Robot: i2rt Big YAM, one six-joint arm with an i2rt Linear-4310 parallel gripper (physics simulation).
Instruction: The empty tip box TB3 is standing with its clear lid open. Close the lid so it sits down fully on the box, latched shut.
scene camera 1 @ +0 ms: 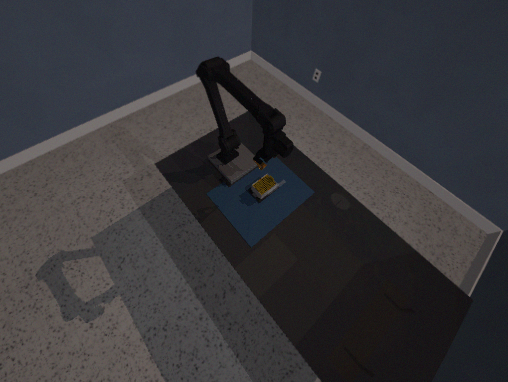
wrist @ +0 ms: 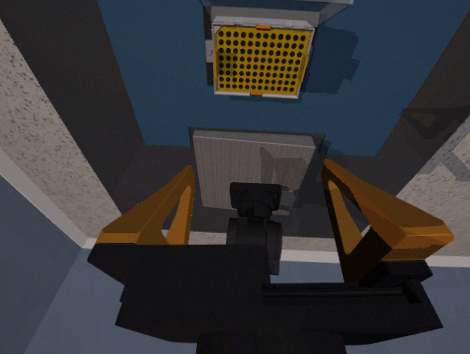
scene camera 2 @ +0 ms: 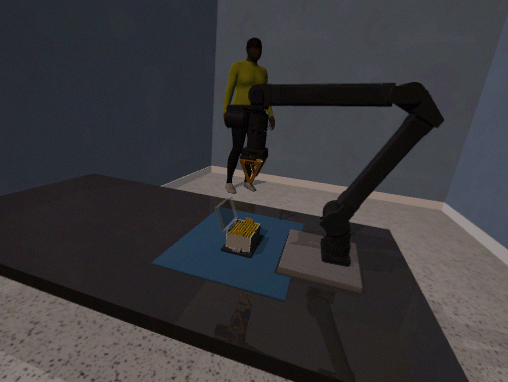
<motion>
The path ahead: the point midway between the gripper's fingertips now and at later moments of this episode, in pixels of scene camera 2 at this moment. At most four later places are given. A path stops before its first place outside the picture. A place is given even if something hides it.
My gripper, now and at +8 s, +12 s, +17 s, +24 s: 252, 179; 250, 198; 230, 195; 201, 206; 226, 207
</motion>
